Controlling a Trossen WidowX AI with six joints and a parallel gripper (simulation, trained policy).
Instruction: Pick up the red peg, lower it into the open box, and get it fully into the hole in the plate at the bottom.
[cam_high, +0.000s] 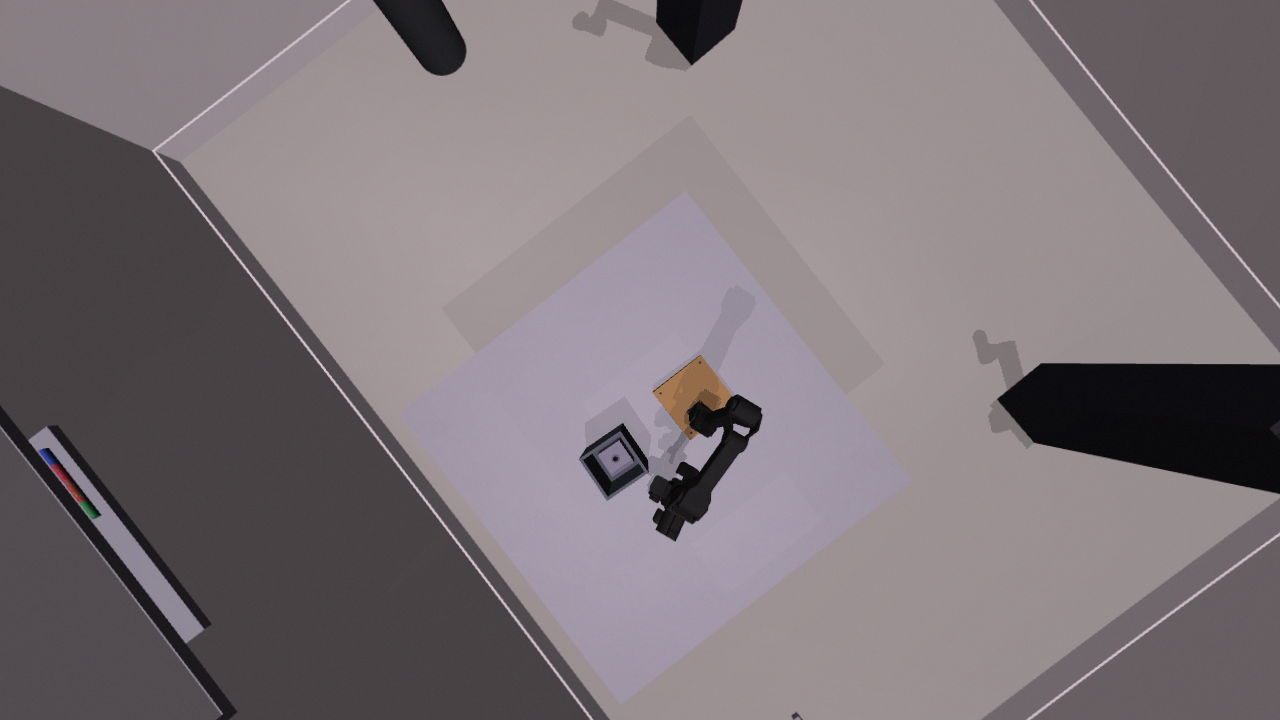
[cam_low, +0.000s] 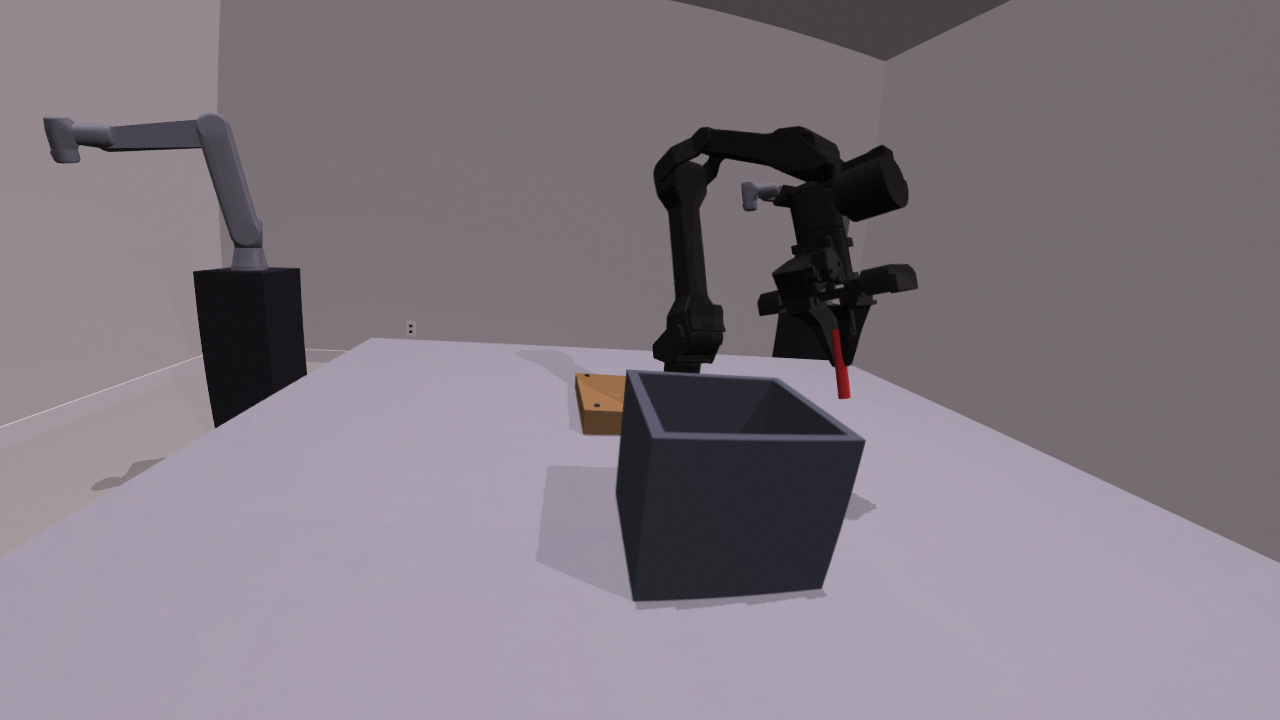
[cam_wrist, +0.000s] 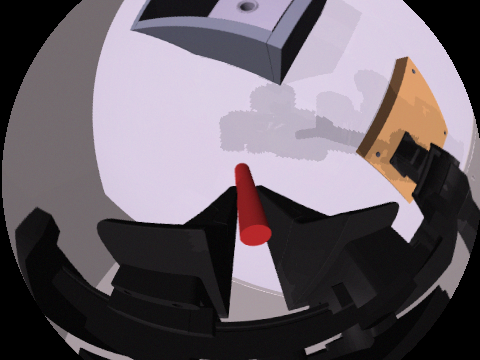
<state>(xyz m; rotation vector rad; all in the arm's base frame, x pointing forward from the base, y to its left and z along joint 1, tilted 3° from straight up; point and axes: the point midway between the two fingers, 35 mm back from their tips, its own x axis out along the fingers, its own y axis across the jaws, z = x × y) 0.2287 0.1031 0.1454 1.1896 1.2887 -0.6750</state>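
My gripper tip is now 9 cm short of the pale plate, 18 cm to the left of it and 10 cm above it. Also, from my gripper tip: red peg (right at my gripper tip).
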